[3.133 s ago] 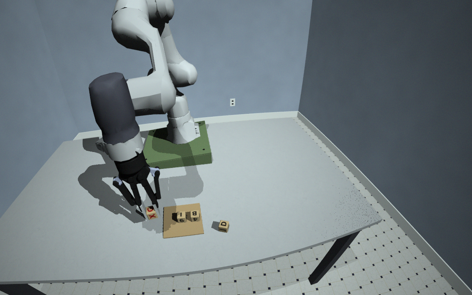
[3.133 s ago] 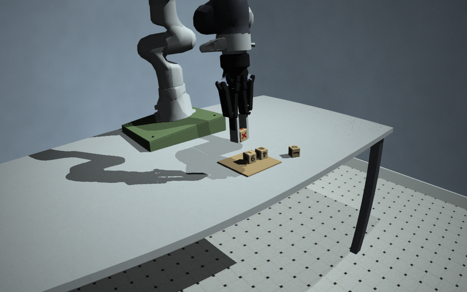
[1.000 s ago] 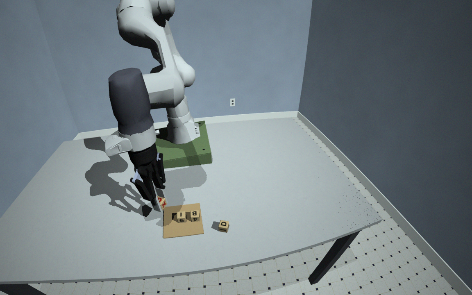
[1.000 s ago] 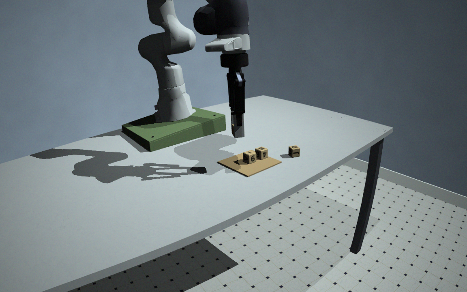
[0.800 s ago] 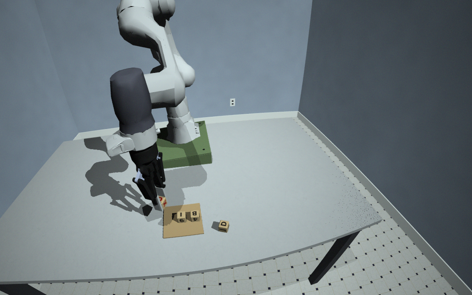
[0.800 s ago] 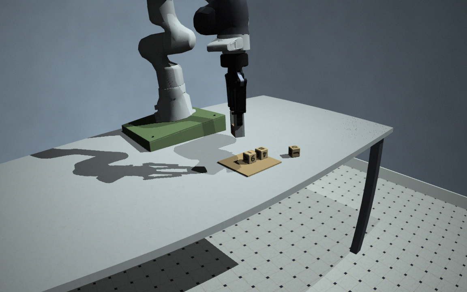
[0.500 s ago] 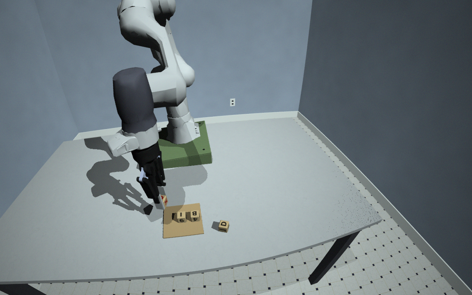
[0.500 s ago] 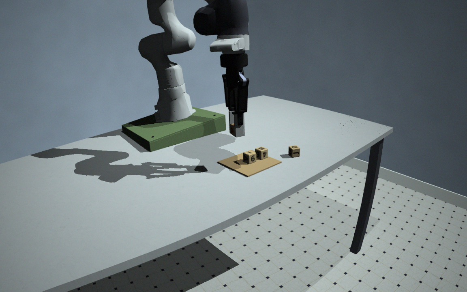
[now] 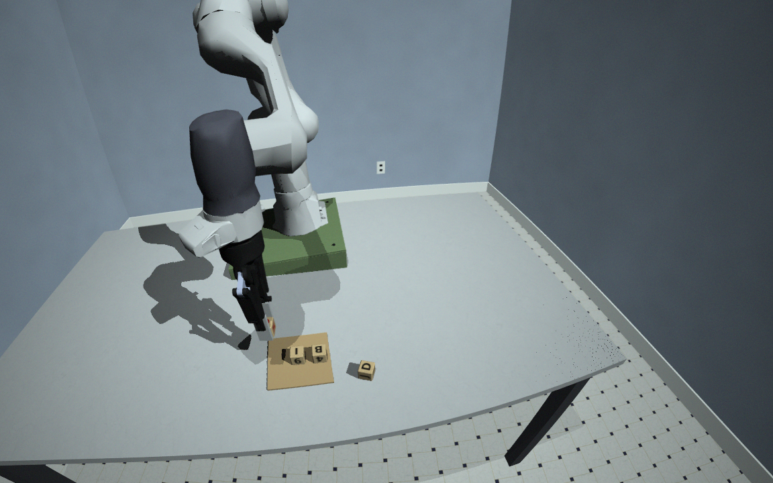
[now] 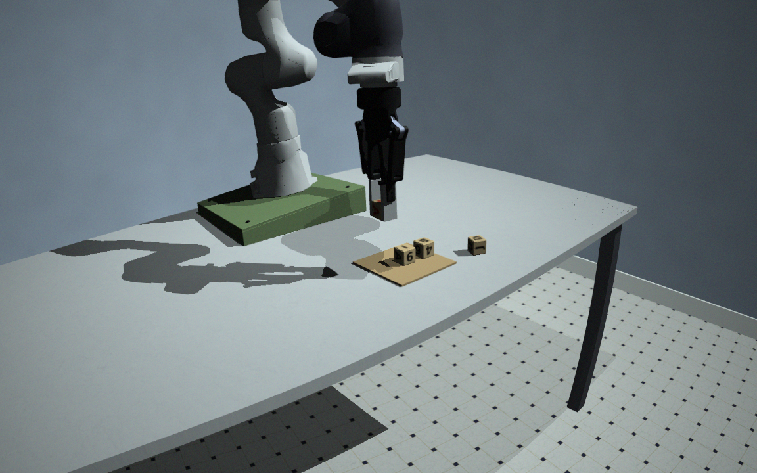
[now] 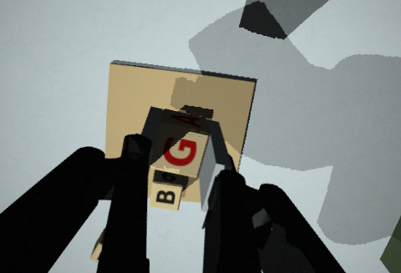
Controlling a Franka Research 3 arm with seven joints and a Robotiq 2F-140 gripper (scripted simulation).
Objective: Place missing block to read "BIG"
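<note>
My gripper is now 1 cm past the I block, 5 cm to the right of it and 12 cm above it. The rest, counted from my hand: tan mat 1 cm behind, 5 cm to the left, 13 cm below; B block 1 cm behind, 9 cm to the left, 12 cm below; G block 2 cm below.
</note>
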